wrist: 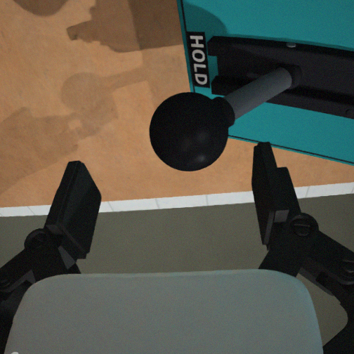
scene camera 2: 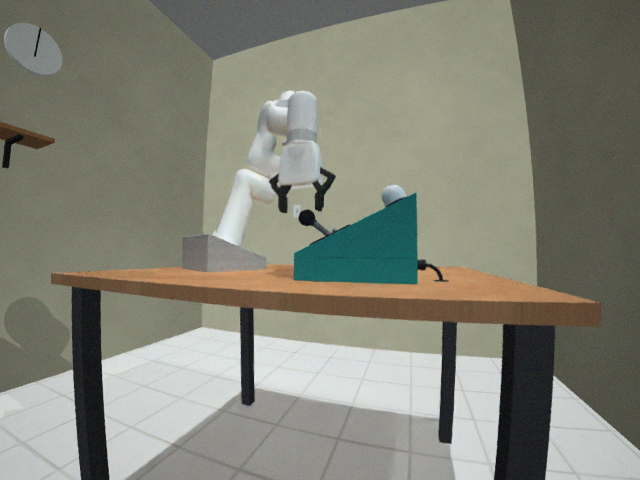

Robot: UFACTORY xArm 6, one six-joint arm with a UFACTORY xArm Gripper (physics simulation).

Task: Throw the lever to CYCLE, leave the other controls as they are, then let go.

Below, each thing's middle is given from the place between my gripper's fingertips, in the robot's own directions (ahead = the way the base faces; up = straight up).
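Black ball knob (wrist: 188, 131): 3 cm below my hand, 4 cm ahead of it, 1 cm to the left of it. Teal console (scene camera 2: 382, 248): 17 cm to the left of my hand, 19 cm ahead of it, 6 cm below it.
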